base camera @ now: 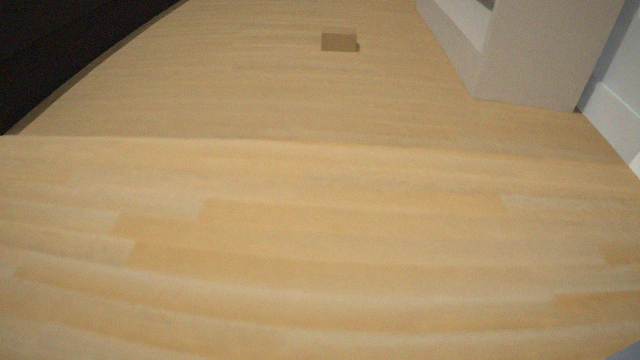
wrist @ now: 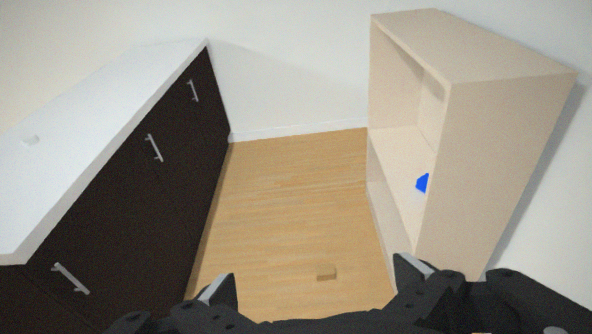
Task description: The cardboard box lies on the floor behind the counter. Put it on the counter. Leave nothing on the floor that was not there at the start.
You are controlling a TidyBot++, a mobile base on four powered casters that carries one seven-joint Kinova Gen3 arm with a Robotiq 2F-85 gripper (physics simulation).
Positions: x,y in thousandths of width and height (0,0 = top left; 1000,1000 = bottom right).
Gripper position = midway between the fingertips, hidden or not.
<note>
In view: my gripper (wrist: 533,843), a cardboard box (base camera: 537,110), a counter (base camera: 77,138) and a beige shelf unit (base camera: 852,171).
The counter shows as well in the wrist view (wrist: 187,615). The beige shelf unit shows as well in the wrist view (wrist: 822,316).
</note>
